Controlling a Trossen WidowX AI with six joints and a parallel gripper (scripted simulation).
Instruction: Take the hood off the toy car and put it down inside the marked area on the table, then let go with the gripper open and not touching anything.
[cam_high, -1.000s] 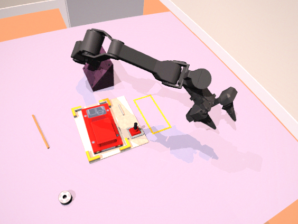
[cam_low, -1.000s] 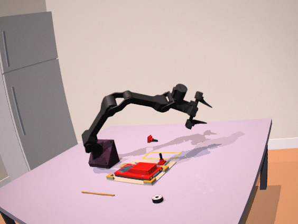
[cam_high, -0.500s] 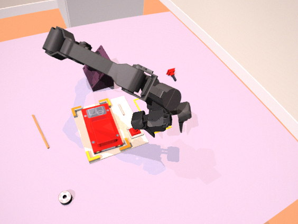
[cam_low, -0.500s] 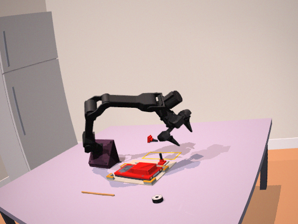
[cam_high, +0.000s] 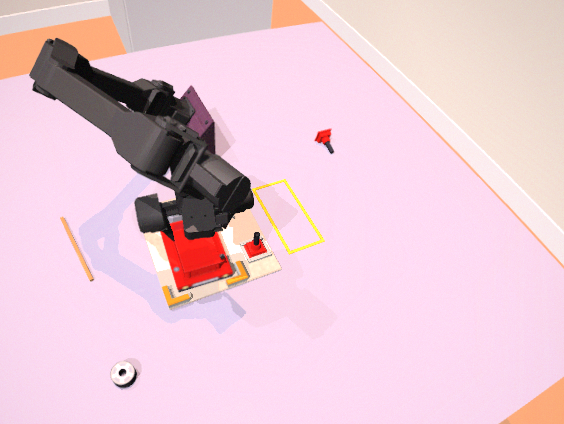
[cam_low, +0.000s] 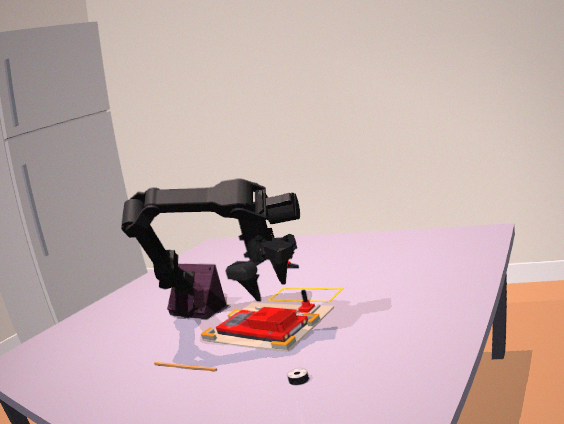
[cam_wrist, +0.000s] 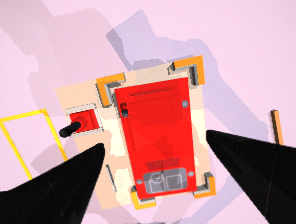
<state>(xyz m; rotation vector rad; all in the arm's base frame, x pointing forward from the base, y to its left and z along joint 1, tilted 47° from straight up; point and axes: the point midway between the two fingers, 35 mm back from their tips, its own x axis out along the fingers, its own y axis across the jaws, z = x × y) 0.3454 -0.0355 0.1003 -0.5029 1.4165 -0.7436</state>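
My gripper tip is 1 cm past the red hood, 1 cm to the left of it and 6 cm above it. The rest, counted from my gripper tip: orange stick (14 cm behind, 21 cm to the right, 10 cm below).
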